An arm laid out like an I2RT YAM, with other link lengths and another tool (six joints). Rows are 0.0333 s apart.
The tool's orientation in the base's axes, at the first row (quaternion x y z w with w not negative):
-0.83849 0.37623 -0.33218 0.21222
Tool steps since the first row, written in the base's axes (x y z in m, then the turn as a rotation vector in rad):
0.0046 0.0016 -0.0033 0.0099 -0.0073 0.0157
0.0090 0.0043 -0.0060 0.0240 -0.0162 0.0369
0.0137 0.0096 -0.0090 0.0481 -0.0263 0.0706
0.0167 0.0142 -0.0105 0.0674 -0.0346 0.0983
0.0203 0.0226 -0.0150 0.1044 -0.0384 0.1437
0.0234 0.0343 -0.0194 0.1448 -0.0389 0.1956
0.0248 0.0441 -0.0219 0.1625 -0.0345 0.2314
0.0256 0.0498 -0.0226 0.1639 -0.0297 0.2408
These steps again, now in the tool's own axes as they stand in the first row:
-0.0003 -0.0013 0.0057 0.0168 -0.0098 -0.0045
-0.0012 -0.0035 0.0110 0.0391 -0.0240 -0.0099
-0.0042 -0.0073 0.0170 0.0722 -0.0499 -0.0170
-0.0068 -0.0107 0.0207 0.0992 -0.0709 -0.0231
-0.0133 -0.0150 0.0273 0.1385 -0.1141 -0.0283
-0.0226 -0.0212 0.0338 0.1796 -0.1651 -0.0352
-0.0304 -0.0265 0.0375 0.1992 -0.1982 -0.0467
-0.0347 -0.0301 0.0392 0.1999 -0.2076 -0.0516

